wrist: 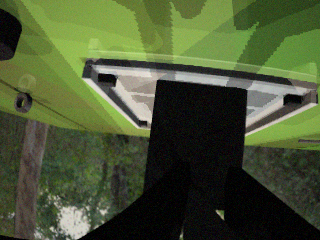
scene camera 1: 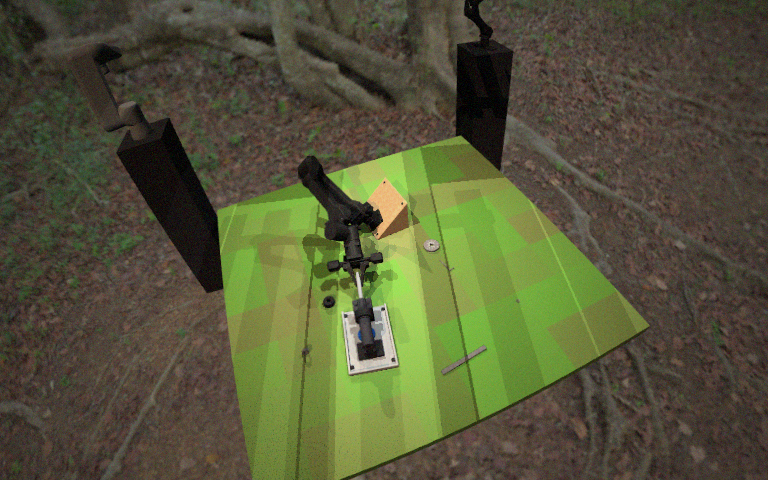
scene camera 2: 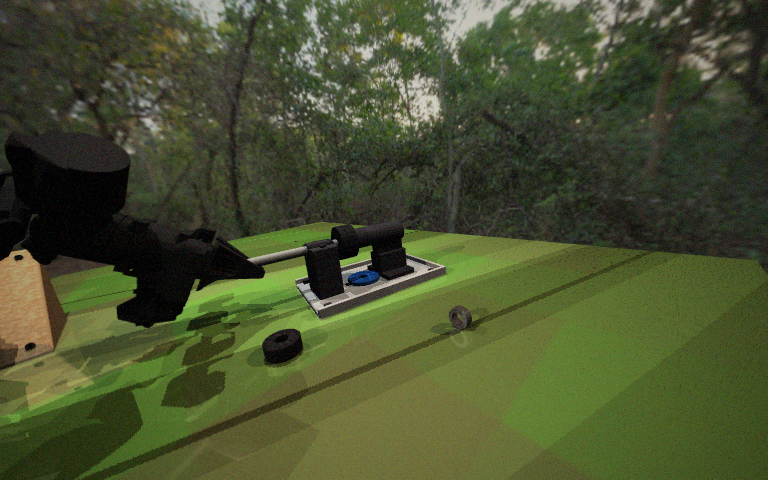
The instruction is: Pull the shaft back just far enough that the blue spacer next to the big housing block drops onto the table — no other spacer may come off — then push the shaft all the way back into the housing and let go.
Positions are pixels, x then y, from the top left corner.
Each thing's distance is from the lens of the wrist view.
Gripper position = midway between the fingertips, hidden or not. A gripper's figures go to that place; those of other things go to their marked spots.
my gripper (wrist: 207,175): 0.10 m
black housing block (wrist: 198,114): 0.17 m
